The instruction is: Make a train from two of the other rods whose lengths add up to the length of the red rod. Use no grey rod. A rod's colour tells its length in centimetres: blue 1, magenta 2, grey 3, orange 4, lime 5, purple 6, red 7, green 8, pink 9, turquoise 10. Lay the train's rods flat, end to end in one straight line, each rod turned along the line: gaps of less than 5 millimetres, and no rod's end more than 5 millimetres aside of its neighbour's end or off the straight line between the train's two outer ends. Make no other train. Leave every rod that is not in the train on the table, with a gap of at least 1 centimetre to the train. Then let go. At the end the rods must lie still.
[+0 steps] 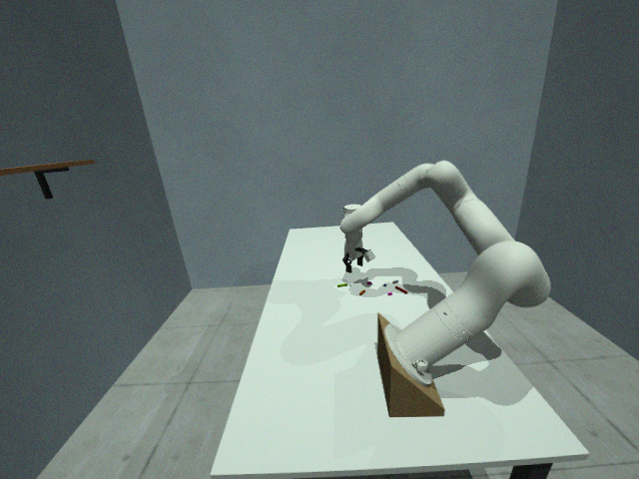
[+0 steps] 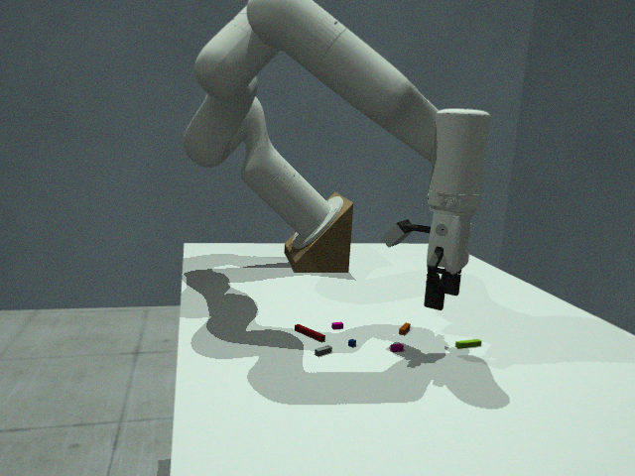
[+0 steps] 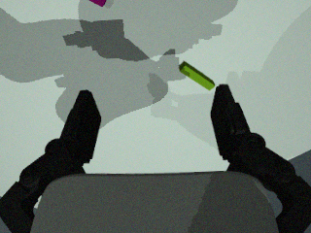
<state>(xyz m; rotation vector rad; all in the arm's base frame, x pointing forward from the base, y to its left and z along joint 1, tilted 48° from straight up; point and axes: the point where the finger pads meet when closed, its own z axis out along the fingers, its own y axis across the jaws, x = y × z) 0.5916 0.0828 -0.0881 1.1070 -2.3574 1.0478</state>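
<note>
The lime rod lies 10 mm behind my hand, 70 mm to the left of it and 100 mm below it. The rest, counted from my hand: grey rod: 10 mm ahead, 210 mm to the right, 100 mm below; orange rod: 80 mm behind, 30 mm to the right, 100 mm below; blue rod: 20 mm behind, 150 mm to the right, 100 mm below.
</note>
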